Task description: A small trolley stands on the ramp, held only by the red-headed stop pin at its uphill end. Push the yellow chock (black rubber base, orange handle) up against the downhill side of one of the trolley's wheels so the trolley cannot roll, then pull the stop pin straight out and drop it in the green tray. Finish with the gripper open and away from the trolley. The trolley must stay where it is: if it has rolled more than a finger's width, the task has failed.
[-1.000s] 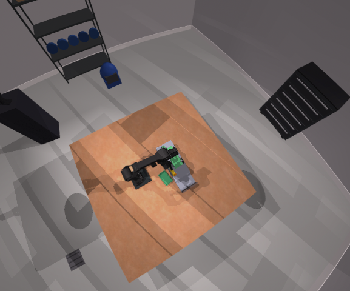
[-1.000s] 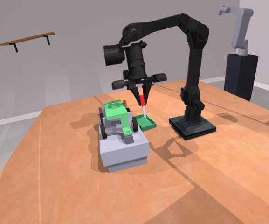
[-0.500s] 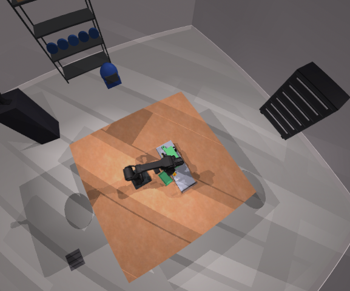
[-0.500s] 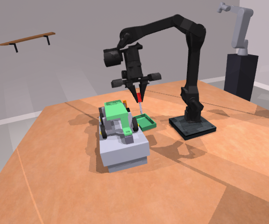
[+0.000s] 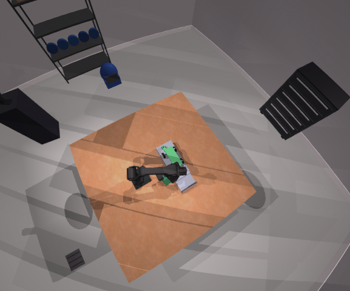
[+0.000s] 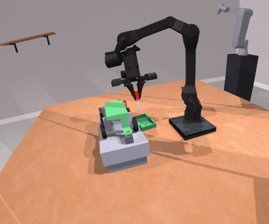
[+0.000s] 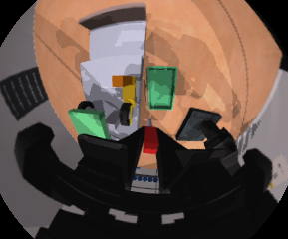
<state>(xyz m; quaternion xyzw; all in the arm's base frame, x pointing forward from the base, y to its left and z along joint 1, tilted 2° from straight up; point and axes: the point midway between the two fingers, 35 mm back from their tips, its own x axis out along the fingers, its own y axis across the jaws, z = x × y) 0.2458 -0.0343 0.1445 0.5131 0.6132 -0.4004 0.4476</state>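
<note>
The yellow chock lies 60 mm below my gripper tip, 50 mm ahead of it and 30 mm to the right of it. The rest, counted from my gripper tip: red-headed stop pin: right at my gripper tip; then green-topped trolley: 90 mm to the left, 90 mm ahead, 30 mm below.
</note>
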